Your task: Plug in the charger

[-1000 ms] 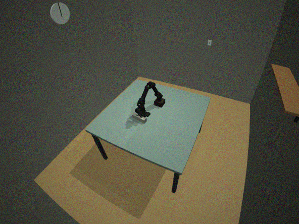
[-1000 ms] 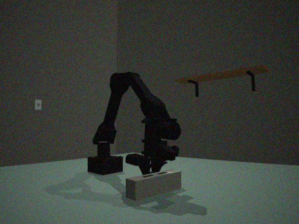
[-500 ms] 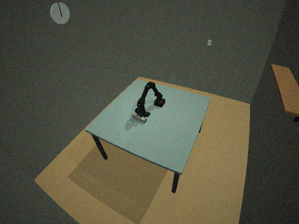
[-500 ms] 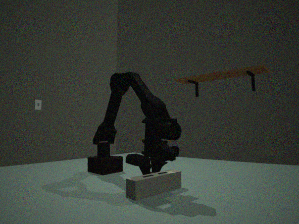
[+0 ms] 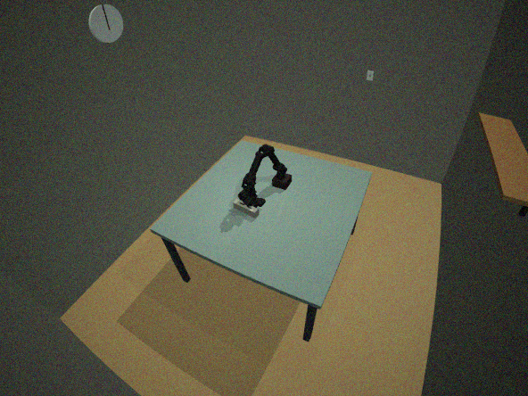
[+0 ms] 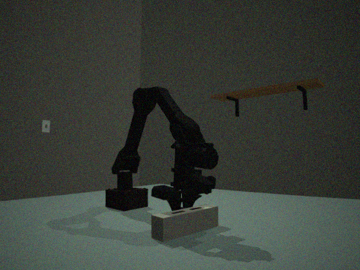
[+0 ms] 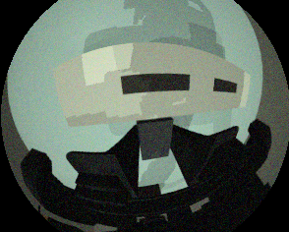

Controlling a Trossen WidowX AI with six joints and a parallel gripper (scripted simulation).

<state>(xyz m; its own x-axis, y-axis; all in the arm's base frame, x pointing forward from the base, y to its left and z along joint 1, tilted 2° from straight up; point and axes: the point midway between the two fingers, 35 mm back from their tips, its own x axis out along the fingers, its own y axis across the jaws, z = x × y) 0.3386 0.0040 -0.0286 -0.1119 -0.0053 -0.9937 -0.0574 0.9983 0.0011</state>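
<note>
The black two-prong charger lies 2 cm ahead of my gripper tip and 1 cm above it.
</note>
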